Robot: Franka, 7 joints.
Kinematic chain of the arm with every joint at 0, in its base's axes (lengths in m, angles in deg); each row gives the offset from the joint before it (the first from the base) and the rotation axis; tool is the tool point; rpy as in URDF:
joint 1: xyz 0 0 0.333 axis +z
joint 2: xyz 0 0 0 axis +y
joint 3: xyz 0 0 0.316 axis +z
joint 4: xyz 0.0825 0 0 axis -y
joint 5: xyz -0.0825 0 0.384 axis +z
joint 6: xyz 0 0 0 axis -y
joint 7: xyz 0.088 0 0 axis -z
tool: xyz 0 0 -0.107 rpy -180 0 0
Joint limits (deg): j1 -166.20..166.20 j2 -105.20..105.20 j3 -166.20..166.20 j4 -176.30..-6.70 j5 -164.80..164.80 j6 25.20..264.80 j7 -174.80..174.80
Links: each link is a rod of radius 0.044 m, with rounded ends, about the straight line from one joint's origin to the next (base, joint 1, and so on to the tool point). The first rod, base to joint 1, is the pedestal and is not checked.
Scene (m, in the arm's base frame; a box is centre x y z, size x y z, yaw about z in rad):
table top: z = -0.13
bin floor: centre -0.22 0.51 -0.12 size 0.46 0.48 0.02 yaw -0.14
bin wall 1: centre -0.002 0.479 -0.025 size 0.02 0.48 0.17 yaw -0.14
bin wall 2: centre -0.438 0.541 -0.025 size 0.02 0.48 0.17 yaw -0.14
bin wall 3: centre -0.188 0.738 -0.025 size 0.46 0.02 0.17 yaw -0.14
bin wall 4: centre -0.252 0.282 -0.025 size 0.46 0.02 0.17 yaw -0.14
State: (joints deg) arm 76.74 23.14 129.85 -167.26 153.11 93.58 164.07
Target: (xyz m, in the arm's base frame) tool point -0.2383 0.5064 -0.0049
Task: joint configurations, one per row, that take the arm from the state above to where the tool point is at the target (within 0.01 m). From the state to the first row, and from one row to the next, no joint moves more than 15 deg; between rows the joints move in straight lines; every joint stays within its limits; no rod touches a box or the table.
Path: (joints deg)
1: 74.47 32.22 115.76 -158.53 155.06 94.69 164.07
2: 72.20 41.31 101.67 -149.79 157.01 95.79 164.07
3: 69.93 50.39 87.58 -141.06 158.96 96.90 164.07
4: 67.66 59.47 73.49 -132.32 160.90 98.01 164.07
5: 65.39 68.55 59.40 -123.59 162.85 99.11 164.07
6: 63.12 77.64 45.31 -114.85 164.80 100.22 164.07

